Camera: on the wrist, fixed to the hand. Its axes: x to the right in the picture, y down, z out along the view.
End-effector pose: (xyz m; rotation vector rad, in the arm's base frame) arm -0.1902 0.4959 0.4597 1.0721 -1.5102 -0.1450
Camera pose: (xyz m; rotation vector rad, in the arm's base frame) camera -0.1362 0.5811 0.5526 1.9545 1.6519 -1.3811
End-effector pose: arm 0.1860 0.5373 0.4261 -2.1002 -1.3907 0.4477
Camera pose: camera 0.3122 0.4992 0.4639 1.1536 -1.8984 -1.2130
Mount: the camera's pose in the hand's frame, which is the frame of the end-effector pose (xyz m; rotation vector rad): 0.0172 0.0786 -0.1110 0.0105 0.7271 -2.9730
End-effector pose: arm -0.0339 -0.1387 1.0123 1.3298 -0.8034 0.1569
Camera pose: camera -0.0157 -0.0229 1.0834 1.0204 2.0782 -1.5336
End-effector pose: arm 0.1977 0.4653 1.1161 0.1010 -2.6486 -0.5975
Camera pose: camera 0.2301 0.4899 1.2470 3.0231 0.1421 -0.6221
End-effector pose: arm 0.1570 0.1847 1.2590 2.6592 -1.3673 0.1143
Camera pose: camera 0.1031 0.1443 1.3784 1.3521 2.4761 0.4064
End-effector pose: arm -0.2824 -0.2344 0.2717 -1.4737 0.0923 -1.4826
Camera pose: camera -0.3208 -0.3473 0.2040 -0.1998 1.1055 1.5315
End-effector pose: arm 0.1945 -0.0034 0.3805 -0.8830 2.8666 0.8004
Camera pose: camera 0.1505 -0.0108 0.5101 -2.9813 -0.7182 -0.2408
